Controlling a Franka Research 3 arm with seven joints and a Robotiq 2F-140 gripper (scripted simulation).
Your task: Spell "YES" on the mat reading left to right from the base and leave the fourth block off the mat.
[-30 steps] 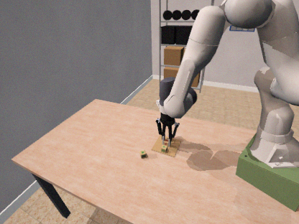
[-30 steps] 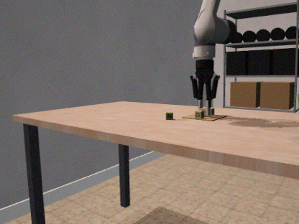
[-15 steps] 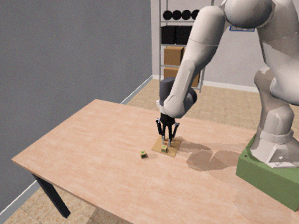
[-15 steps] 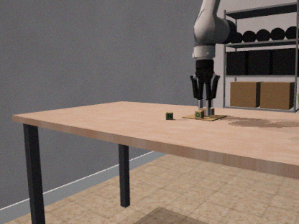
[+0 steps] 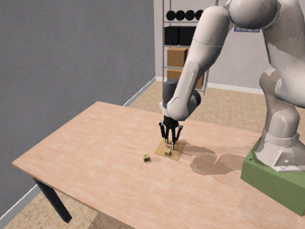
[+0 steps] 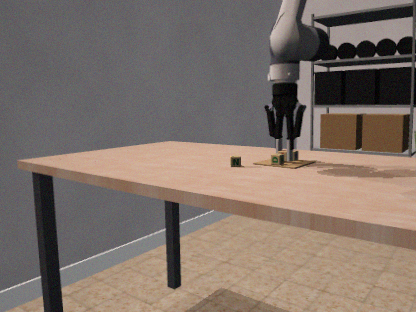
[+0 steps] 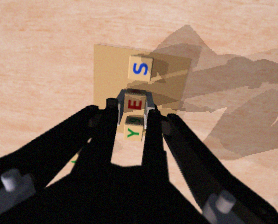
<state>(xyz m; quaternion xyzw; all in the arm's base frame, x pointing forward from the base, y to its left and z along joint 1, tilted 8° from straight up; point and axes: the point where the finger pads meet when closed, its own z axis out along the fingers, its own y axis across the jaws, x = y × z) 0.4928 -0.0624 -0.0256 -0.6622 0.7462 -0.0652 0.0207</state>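
The E block is 20 mm below my hand. From my hand the other things lie so: S block: 10 mm behind, 50 mm to the right, 20 mm below; Y block: 50 mm to the left, 20 mm below; tan mat: 40 mm below.
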